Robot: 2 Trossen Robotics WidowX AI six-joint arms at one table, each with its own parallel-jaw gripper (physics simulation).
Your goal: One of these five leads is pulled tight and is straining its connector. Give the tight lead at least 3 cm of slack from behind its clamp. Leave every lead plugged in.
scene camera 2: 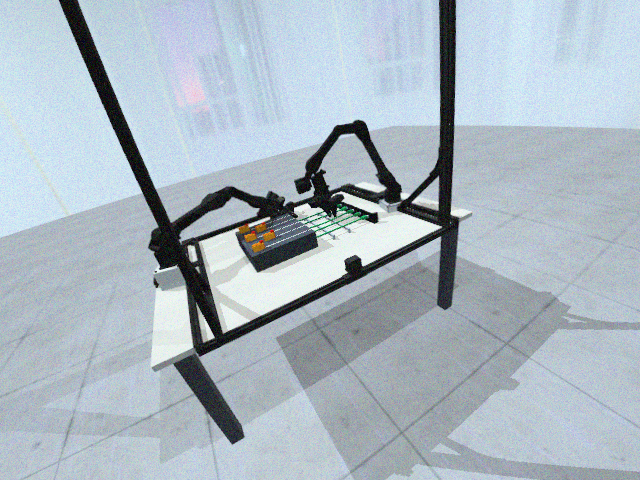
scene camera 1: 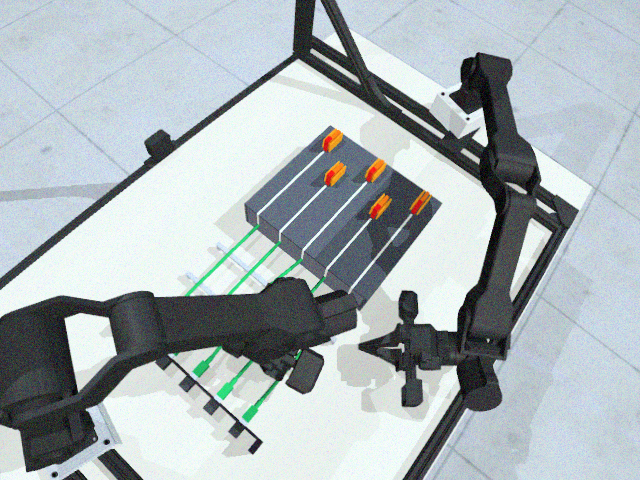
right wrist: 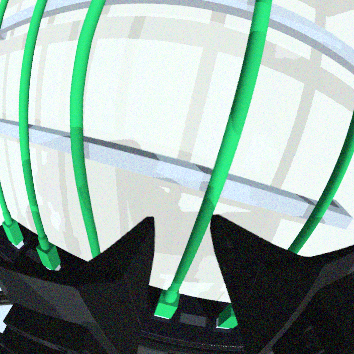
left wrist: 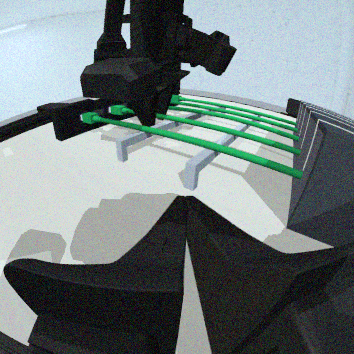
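Seen in the pictures: left gripper, between the fingertips: (scene camera 2: 297, 216) (scene camera 1: 358, 346) (left wrist: 183, 203); right gripper, between the fingertips: (scene camera 2: 333, 216) (scene camera 1: 251, 356) (right wrist: 182, 222) (left wrist: 154, 124); left arm's base, origin of its link: (scene camera 2: 170, 263) (scene camera 1: 467, 100); right arm's base, origin of its link: (scene camera 2: 393, 200) (scene camera 1: 70, 432).
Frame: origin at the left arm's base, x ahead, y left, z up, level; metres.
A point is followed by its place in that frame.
Note:
Several green leads (scene camera 1: 222, 260) @(z -0.050, x 0.632, y 0.034 m) (left wrist: 225, 149) @(z -0.051, x 0.539, y 0.227 m) (right wrist: 77, 100) @(z -0.051, x 0.636, y 0.134 m) run from the grey block (scene camera 1: 305, 191) (scene camera 2: 286, 250) to the black socket strip (scene camera 1: 256, 445) @(z -0.032, x 0.737, y 0.324 m) (left wrist: 61, 127) @(z -0.058, x 0.729, y 0.321 m). Visible green plugs (scene camera 1: 250, 412) @(z -0.046, x 0.721, y 0.279 m) (left wrist: 89, 118) @(z -0.051, x 0.710, y 0.283 m) (right wrist: 48, 256) @(z -0.048, x 0.758, y 0.133 m) sit at the strip. Five orange-red clamps (scene camera 1: 333, 140) @(z 0.006, x 0.337, y -0.051 m) (scene camera 2: 257, 246) @(z 0.009, x 0.334, y -0.065 m) stand on the block. I cannot tell which lead is tight. My right gripper (scene camera 2: 331, 213) @(z -0.068, x 0.673, y 0.203 m) (left wrist: 154, 124) @(z -0.068, x 0.673, y 0.203 m) (right wrist: 182, 222) @(z -0.068, x 0.673, y 0.203 m) is partly open near the strip, with the second lead from the right passing across the gap in the right wrist view, not gripped. My left gripper (scene camera 1: 361, 346) @(z -0.058, x 0.517, y 0.289 m) (left wrist: 183, 203) @(z -0.058, x 0.517, y 0.289 m) is shut and empty, beside the leads.
Two pale grey rails (scene camera 1: 242, 262) @(z -0.055, x 0.603, y 0.054 m) (left wrist: 192, 175) @(z -0.064, x 0.541, y 0.260 m) (right wrist: 170, 172) @(z -0.055, x 0.645, y 0.182 m) cross under the leads. The right arm (scene camera 1: 217, 320) @(z 0.274, x 0.700, y 0.220 m) covers parts of the leads and strip in scene camera 1. The left arm (scene camera 1: 511, 242) @(z 0.127, x 0.286, y 0.307 m) reaches along the right table edge. A black frame (scene camera 1: 356, 62) @(z 0.013, x 0.167, y -0.201 m) borders the table.

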